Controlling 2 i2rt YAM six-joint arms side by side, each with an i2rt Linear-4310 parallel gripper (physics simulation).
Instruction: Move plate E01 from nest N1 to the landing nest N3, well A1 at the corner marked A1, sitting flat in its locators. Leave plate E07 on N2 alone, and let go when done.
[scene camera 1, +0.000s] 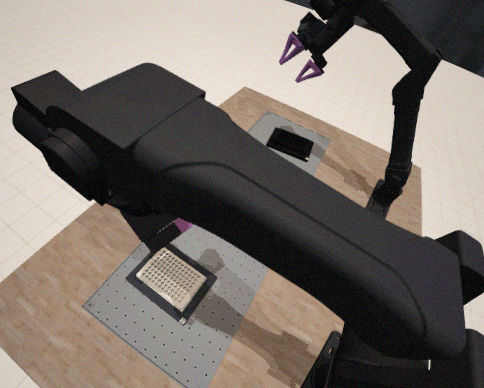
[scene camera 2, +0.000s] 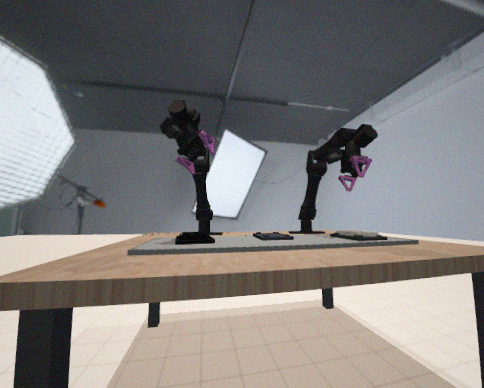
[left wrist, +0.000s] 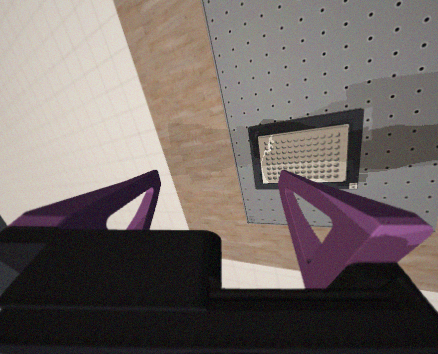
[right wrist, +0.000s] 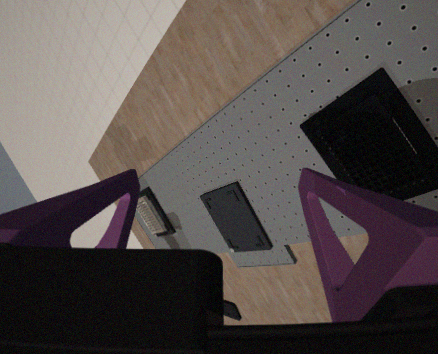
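Note:
A cream well plate lies in a dark nest. A black plate lies at the other end of the board. Between them is an empty dark nest with corner locators, hidden by the arm in scene camera 1. I cannot read the plate labels. My left gripper is open and empty, above and to the side of the cream plate. My right gripper is open and empty, high above the board.
A grey perforated board carries the nests on a wooden table. The left arm's large black link crosses scene camera 1 and covers the board's middle.

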